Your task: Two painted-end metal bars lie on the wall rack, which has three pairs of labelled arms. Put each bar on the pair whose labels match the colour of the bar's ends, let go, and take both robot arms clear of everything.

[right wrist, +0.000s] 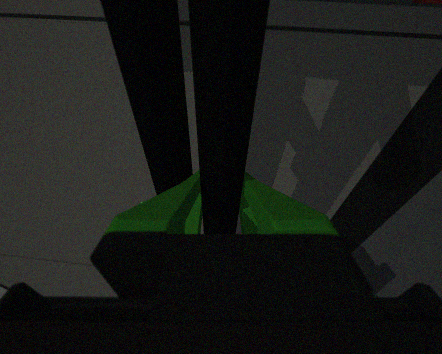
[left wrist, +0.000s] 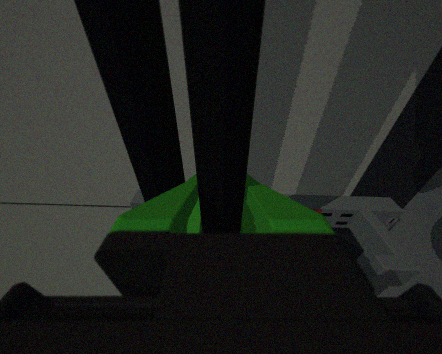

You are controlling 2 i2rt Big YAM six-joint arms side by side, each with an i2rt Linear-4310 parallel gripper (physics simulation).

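Frame: origin at the left arm's base, x ahead, y left, z up, level; metres.
Seen in the pictures: left gripper, fingertip midpoint: (left wrist: 221, 176); right gripper, fingertip midpoint: (right wrist: 221, 176).
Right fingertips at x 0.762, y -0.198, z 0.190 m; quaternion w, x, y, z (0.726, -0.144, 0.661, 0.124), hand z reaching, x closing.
Offsets run from my right fingertips to a thing's middle. "spot": to the spot under its first point.
A long black bar @(dz -0.003, dx -0.046, dy +0.087 m) (left wrist: 221, 115) (right wrist: 227, 115) runs up the middle of both wrist views, between the green fingers. My left gripper (left wrist: 221, 176) is shut on this bar, with a green finger against each side. My right gripper (right wrist: 221, 176) is shut on a black bar in the same way. I cannot tell whether both hold the same bar. The painted ends do not show, so the bar's end colour is hidden. A second black strip @(dz +0.037, dx -0.027, dy +0.102 m) (left wrist: 130, 100) (right wrist: 150, 100) runs close along the left of the held bar. I cannot tell whether it is the other bar or a rack part.
A broad dark strip (left wrist: 410, 135) (right wrist: 395, 160) slants down the right side of both views. A grey bracket-like part @(spot: dz -0.129, dx -0.072, dy +0.281 m) (left wrist: 370, 220) with small black marks stands at the lower right in the left wrist view. A red patch @(spot: dz -0.086, dx +0.046, dy -0.086 m) (right wrist: 427, 1) shows at the top right corner of the right wrist view.
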